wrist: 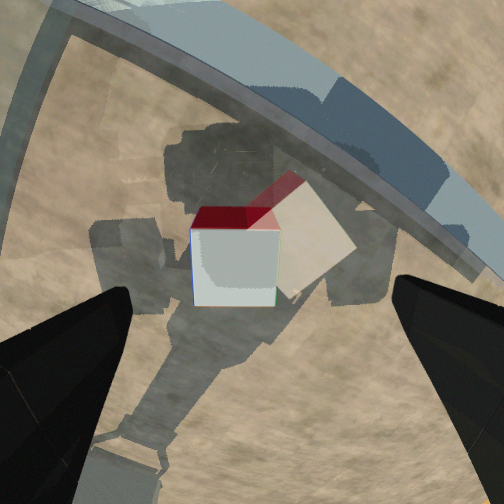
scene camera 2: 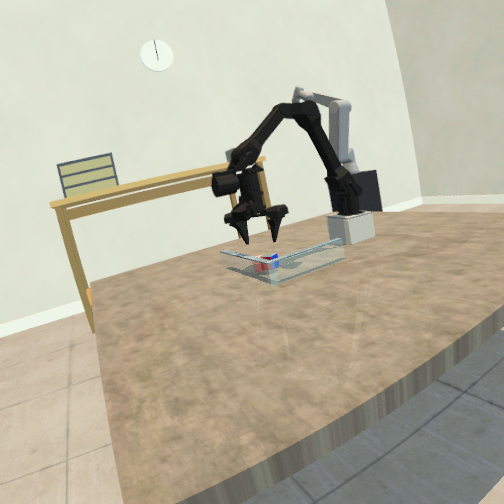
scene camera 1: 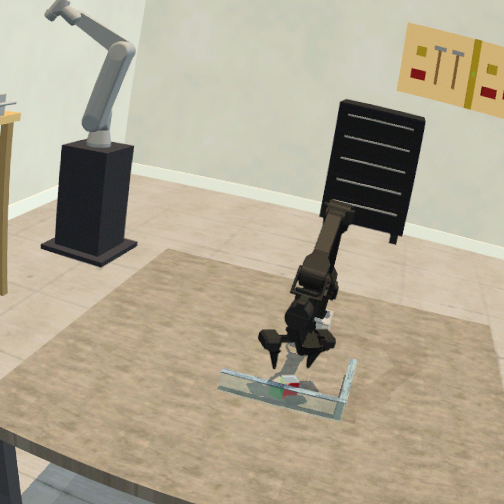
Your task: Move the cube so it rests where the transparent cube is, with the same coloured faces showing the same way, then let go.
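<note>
The cube (wrist: pixel 235 265) lies on the table with a white face up and a dark red side toward the top of the wrist view. The transparent cube (wrist: pixel 310 240) overlaps its upper right corner, turned at an angle, with a pale top and a faint red edge. My gripper (wrist: pixel 260 340) hangs open above the cube, one black finger on each side, touching nothing. In scene camera 1 the gripper (scene camera 1: pixel 293 355) hovers just above the cube (scene camera 1: pixel 288 387). In scene camera 2 the gripper (scene camera 2: pixel 257 228) is above the cube (scene camera 2: pixel 268 264).
A low glass L-shaped wall (scene camera 1: pixel 320 398) borders the cube's spot, and shows as a curved band in the wrist view (wrist: pixel 300 100). A second grey arm on a black pedestal (scene camera 1: pixel 92 195), a dark drawer cabinet (scene camera 1: pixel 372 168) and a wooden table (scene camera 2: pixel 140 190) stand off the table.
</note>
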